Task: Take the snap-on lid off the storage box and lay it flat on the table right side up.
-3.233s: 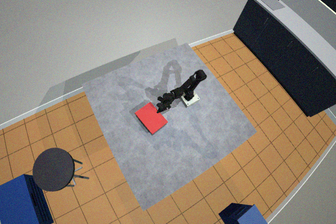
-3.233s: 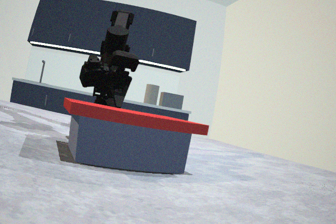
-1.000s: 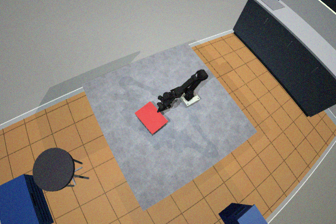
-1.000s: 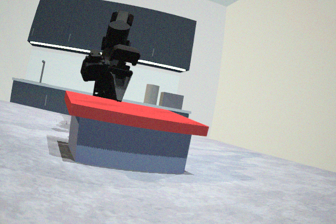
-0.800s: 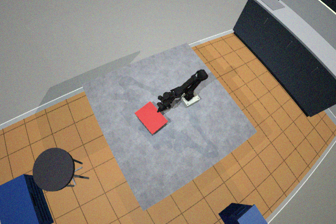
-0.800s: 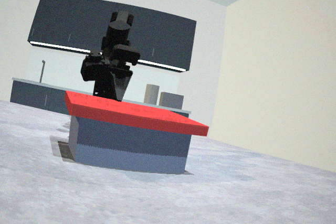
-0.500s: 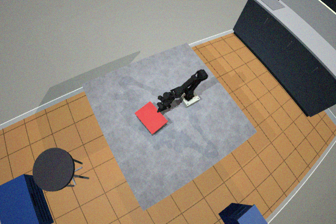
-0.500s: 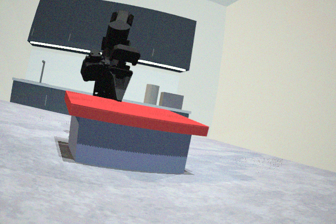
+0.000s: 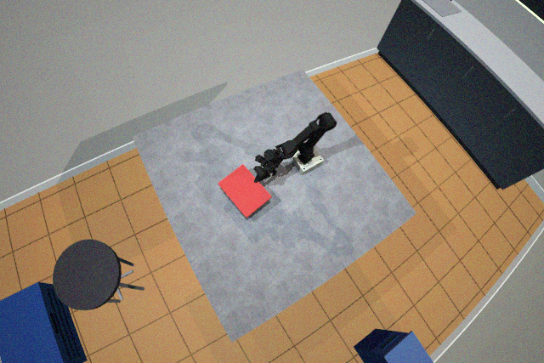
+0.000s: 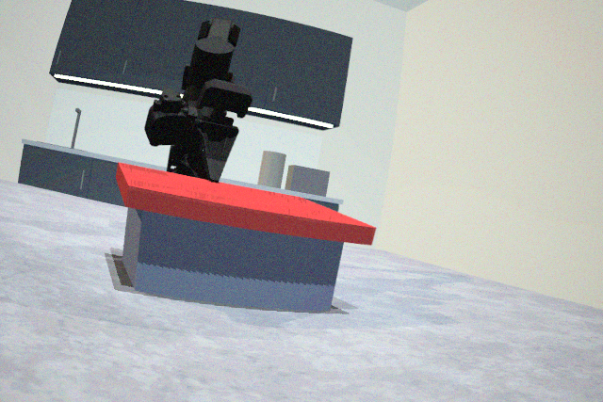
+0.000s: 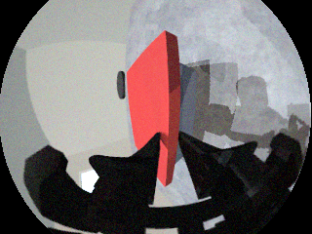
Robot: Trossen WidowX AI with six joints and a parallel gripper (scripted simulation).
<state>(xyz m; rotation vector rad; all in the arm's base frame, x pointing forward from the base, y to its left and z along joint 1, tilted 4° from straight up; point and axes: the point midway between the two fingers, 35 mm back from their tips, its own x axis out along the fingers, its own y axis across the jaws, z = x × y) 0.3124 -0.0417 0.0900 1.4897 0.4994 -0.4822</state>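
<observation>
My gripper tip is now 8 cm short of the red lid. From my gripper tip the other things lie so: blue-grey storage box (8 cm ahead, 5 cm below).
</observation>
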